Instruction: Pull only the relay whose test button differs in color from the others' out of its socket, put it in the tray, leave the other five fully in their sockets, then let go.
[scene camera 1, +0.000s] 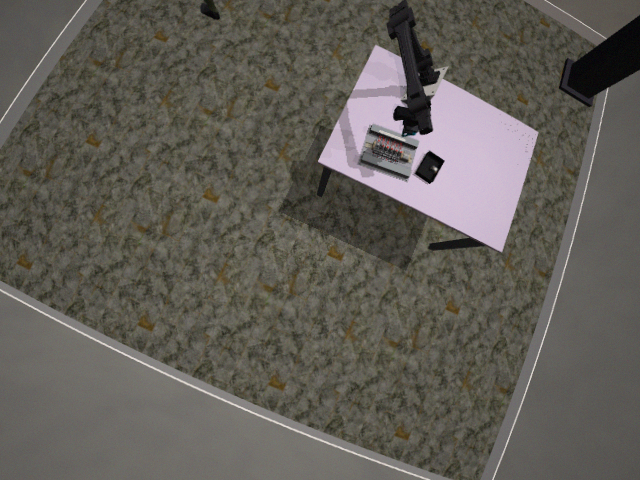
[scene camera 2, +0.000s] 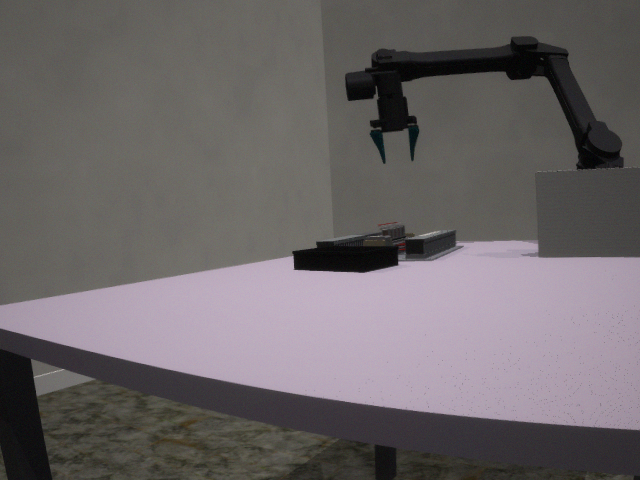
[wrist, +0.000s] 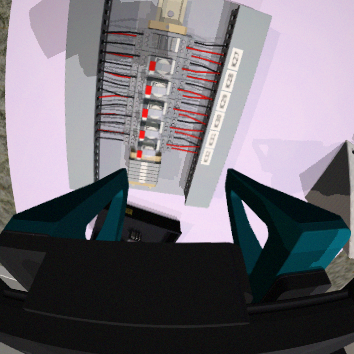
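Seen in the pictures: gripper, fingertip midpoint: (scene camera 1: 403, 130) (scene camera 2: 398, 162) (wrist: 176, 176); arm's base, link origin: (scene camera 1: 428, 80) (scene camera 2: 605, 202).
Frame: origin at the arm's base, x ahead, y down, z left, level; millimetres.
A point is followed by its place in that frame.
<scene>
In the wrist view five relays (wrist: 151, 112) @[x 490, y 32, z -39 mm] with red test buttons sit in a row in their sockets. The socket (wrist: 166, 44) @[x 496, y 75, z -119 mm] at the K27 end of the row holds no relay. The black tray (scene camera 1: 425, 163) @[x 444, y 97, z 198 mm] (scene camera 2: 341, 259) @[x 438, y 78, z 285 mm] (wrist: 167, 226) @[x 404, y 73, z 179 mm] stands beside the panel. A relay (scene camera 1: 434, 168) @[x 461, y 76, z 253 mm] (wrist: 135, 234) @[x 458, y 91, z 240 mm] lies in the tray, its pins showing in the wrist view; its button is hidden there. My gripper (scene camera 1: 408, 134) @[x 467, y -108, z -45 mm] (scene camera 2: 398, 162) @[x 467, y -108, z -45 mm] (wrist: 176, 176) @[x 467, y -108, z -45 mm] is open with nothing between its teal fingers. It hangs high above the panel's tray-side end, apart from the relays and tray.
The grey panel (scene camera 1: 382, 166) (scene camera 2: 430, 245) @[x 362, y 74, z 52 mm] (wrist: 255, 35) @[x 398, y 57, z -167 mm] has a raised wire duct on each side, red and black wires and labels K27 to K32. A block of terminals (wrist: 144, 172) @[x 476, y 54, z 58 mm] stands at the row's tray-side end. The arm's pale base block (scene camera 2: 584, 214) @[x 40, y 20, z 57 mm] is on the pink table (scene camera 1: 475, 170) @[x 328, y 99, z 518 mm] (scene camera 2: 310, 320) @[x 257, y 100, z 665 mm].
</scene>
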